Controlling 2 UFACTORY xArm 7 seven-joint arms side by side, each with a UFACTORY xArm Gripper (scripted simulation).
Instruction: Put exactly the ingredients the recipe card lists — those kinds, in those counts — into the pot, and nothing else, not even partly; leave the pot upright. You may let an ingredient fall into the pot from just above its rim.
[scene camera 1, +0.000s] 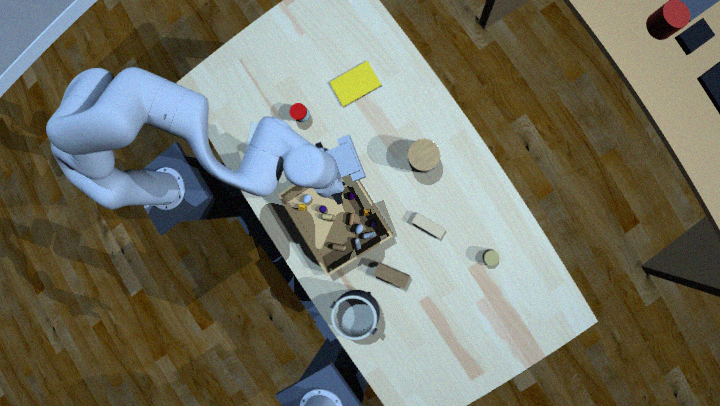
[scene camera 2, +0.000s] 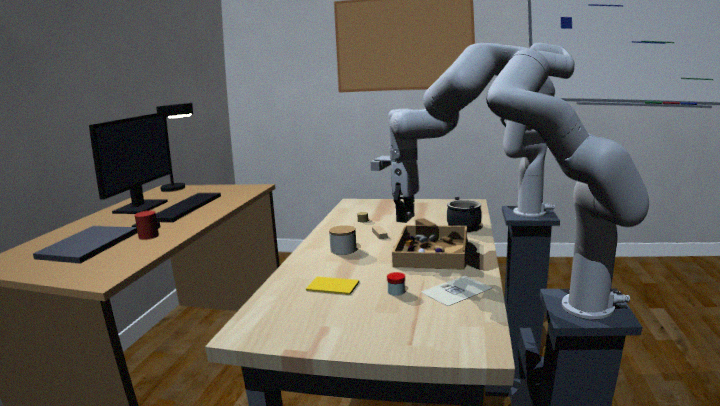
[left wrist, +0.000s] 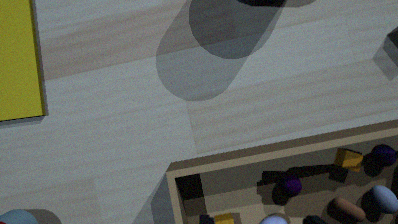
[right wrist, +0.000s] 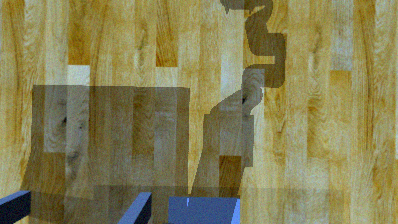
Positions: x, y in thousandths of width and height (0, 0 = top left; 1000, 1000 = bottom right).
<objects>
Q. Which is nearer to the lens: the wood-lidded canister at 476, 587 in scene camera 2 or the recipe card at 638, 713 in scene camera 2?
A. The recipe card.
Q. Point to a wooden crate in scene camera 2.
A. At 558, 634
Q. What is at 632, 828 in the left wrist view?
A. A wooden crate.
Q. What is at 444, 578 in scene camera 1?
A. A wooden crate.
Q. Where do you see a wood-lidded canister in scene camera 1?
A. At 588, 383
</objects>
